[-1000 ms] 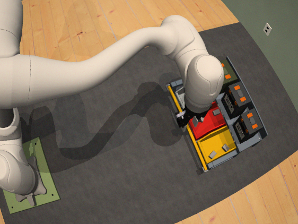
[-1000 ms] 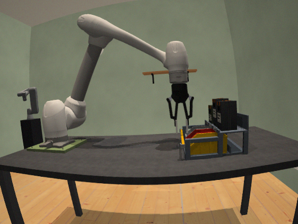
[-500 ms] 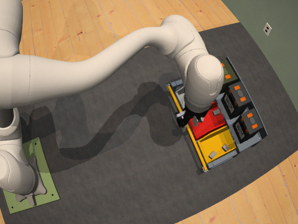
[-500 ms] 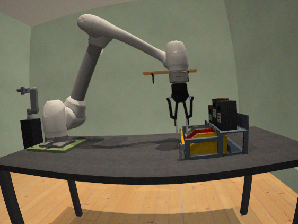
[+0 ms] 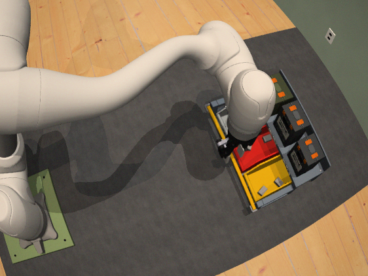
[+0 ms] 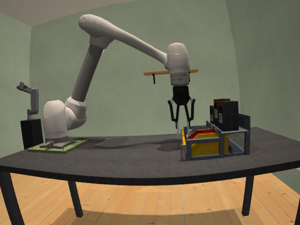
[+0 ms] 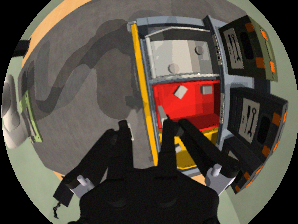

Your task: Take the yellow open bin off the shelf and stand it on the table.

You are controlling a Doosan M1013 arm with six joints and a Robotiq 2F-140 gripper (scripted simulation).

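My gripper is now 40 mm above the yellow bar. From my hand the other things lie so: yellow open bin 110 mm to the right, 100 mm ahead, 60 mm below; grey bin 110 mm to the left, 110 mm ahead, 60 mm below; red bin 100 mm ahead, 60 mm below.
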